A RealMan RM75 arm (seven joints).
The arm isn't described. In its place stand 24 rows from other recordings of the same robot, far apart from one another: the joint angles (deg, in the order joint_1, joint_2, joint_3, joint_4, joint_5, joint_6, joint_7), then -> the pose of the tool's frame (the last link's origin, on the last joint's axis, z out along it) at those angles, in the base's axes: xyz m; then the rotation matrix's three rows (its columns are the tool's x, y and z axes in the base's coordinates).
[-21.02 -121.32 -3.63 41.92 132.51 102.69 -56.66] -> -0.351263, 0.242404, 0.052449; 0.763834, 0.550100, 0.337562; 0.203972, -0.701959, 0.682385; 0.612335, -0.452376, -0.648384
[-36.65 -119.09 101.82 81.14 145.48 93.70 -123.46] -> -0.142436, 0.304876, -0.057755; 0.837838, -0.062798, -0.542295; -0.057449, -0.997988, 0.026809; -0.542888, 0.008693, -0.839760
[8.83 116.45 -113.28 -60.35 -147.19 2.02 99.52] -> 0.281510, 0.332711, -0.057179; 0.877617, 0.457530, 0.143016; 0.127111, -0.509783, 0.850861; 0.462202, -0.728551, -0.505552
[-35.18 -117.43 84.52 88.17 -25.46 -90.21 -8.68] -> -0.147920, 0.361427, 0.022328; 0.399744, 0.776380, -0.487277; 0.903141, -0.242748, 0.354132; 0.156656, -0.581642, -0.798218
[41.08 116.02 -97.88 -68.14 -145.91 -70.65 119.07] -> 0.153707, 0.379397, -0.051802; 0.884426, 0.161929, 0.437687; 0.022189, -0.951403, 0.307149; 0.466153, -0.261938, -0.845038
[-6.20 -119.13 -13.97 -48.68 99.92 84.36 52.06] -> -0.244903, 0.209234, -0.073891; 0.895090, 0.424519, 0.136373; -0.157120, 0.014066, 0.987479; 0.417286, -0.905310, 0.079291
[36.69 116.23 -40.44 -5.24 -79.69 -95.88 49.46] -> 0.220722, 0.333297, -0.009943; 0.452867, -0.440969, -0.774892; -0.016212, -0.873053, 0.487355; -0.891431, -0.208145, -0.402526
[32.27 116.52 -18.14 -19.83 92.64 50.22 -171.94] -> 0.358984, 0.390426, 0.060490; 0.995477, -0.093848, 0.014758; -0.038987, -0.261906, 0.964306; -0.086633, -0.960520, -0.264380
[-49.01 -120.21 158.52 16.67 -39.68 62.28 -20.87] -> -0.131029, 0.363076, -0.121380; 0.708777, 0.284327, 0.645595; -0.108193, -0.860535, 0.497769; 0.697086, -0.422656, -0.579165
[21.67 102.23 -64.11 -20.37 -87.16 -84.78 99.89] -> 0.350997, 0.288385, 0.052543; 0.384997, -0.874889, -0.293848; -0.766618, -0.480434, 0.426004; -0.513881, 0.061259, -0.855671
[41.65 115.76 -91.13 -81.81 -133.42 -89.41 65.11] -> 0.094922, 0.342885, -0.024068; 0.455711, 0.841096, 0.291351; 0.854205, -0.505278, 0.122589; 0.250322, 0.193008, -0.948729
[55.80 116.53 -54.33 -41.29 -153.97 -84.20 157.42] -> 0.186130, 0.413465, -0.006007; 0.363488, -0.862056, 0.353180; -0.930749, -0.352233, 0.098171; 0.039773, -0.364406, -0.930391
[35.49 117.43 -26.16 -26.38 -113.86 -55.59 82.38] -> 0.321471, 0.395780, 0.018810; 0.615005, -0.787014, -0.048776; -0.477695, -0.421076, 0.771040; -0.627357, -0.450893, -0.634916
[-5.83 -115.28 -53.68 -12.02 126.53 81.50 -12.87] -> -0.406472, 0.215801, 0.055286; 0.663413, 0.747090, -0.041704; -0.156323, 0.192887, 0.968689; 0.731742, -0.636121, 0.244751
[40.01 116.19 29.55 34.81 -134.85 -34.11 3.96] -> 0.173475, 0.361762, -0.135313; 0.846609, -0.416497, -0.331337; -0.086217, -0.721666, 0.686852; -0.525186, -0.552928, -0.646878
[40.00 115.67 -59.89 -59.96 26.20 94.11 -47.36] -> 0.241935, 0.366883, 0.037520; 0.632643, -0.637012, 0.440429; -0.734905, -0.673199, 0.081959; 0.244288, -0.375525, -0.894038
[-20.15 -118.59 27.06 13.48 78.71 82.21 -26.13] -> -0.337761, 0.295743, 0.021490; 0.760153, 0.532956, 0.371652; -0.133250, -0.431969, 0.891991; 0.635934, -0.727572, -0.257346
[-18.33 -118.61 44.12 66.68 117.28 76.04 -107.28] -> -0.297161, 0.338607, 0.093111; 0.716368, 0.696408, 0.042805; 0.495534, -0.551007, 0.671444; 0.491185, -0.459790, -0.739818
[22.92 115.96 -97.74 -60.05 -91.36 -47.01 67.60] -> 0.187662, 0.349891, -0.065861; 0.967244, 0.133853, -0.215689; 0.216882, -0.877291, 0.428162; -0.131912, -0.460917, -0.877585
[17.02 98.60 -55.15 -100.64 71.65 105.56 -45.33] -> 0.187253, 0.287476, 0.193411; 0.892418, -0.439687, 0.101317; -0.441284, -0.803664, 0.399239; -0.094115, -0.400997, -0.911232
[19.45 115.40 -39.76 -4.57 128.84 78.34 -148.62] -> 0.369039, 0.292597, 0.042470; 0.602253, -0.772553, -0.201128; 0.067144, -0.202031, 0.977075; -0.795476, -0.601951, -0.069801
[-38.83 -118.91 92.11 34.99 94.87 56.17 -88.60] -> -0.197312, 0.355958, -0.110356; 0.949751, 0.288569, 0.121245; 0.261605, -0.944498, 0.198713; 0.171858, -0.157009, -0.972529
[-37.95 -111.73 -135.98 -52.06 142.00 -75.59 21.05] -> -0.278880, 0.407105, 0.086613; 0.125740, 0.965585, -0.227674; 0.876852, -0.000828, 0.480759; 0.464025, -0.260087, -0.846779
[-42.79 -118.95 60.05 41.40 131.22 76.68 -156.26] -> -0.214897, 0.378729, -0.041186; 0.206092, 0.977501, -0.044914; 0.968575, -0.197249, 0.151511; 0.139243, -0.074727, -0.987435
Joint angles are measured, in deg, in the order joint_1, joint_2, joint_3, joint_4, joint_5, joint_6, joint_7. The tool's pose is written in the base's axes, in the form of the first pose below.
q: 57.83 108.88 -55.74 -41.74 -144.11 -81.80 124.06
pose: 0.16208, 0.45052, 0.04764; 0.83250, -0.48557, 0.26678; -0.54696, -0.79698, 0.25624; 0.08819, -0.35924, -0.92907
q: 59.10 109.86 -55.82 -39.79 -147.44 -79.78 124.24
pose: 0.16414, 0.45268, 0.03789; 0.82636, -0.46950, 0.31096; -0.54845, -0.79629, 0.25519; 0.12780, -0.38143, -0.91552
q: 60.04 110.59 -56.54 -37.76 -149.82 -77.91 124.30
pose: 0.16728, 0.45328, 0.02844; 0.82038, -0.45175, 0.35057; -0.54661, -0.79958, 0.24879; 0.16792, -0.39573, -0.90288
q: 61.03 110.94 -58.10 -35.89 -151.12 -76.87 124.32
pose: 0.16817, 0.45269, 0.02043; 0.81650, -0.42933, 0.38601; -0.53659, -0.81106, 0.23291; 0.21308, -0.39730, -0.89261
